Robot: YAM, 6 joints.
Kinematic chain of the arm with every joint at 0, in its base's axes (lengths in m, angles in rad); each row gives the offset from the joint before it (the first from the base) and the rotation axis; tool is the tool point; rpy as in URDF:
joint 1: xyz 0 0 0.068 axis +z
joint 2: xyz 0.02 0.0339 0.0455 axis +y
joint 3: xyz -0.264 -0.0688 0 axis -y
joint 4: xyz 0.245 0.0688 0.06 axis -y
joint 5: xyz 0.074 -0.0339 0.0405 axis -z
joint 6: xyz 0.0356 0 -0.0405 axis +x
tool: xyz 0 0 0 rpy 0 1.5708 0
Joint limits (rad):
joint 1: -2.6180..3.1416
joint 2: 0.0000..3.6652
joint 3: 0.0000..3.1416
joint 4: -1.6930..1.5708
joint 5: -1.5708..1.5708
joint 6: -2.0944..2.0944
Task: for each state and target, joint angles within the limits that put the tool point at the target. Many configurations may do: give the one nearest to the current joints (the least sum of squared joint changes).
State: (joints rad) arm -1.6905 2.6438 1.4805 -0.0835 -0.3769 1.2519
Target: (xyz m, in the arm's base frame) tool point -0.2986 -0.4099 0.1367
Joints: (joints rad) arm -2.2245 2.2992 1.6365 -0.0513 -0.3501 1.2519
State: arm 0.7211 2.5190 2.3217 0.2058 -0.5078 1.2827
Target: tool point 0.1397 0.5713 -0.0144
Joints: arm 1.3011 2.9463 2.1994 0.1763 -0.5152 1.2827
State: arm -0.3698 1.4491 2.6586 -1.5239 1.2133 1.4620
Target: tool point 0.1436 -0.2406 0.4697
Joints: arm -0.9148 1.7250 2.2517 -1.6725 1.1826 1.4620
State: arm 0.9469 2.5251 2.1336 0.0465 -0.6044 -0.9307
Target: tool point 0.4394 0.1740 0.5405
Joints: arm 0.3525 2.2973 2.7502 0.2366 -0.3322 -0.9307
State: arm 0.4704 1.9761 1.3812 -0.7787 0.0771 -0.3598
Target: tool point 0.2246 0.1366 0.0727
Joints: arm 0.5551 2.0004 0.9640 -0.9428 0.0641 -0.3598
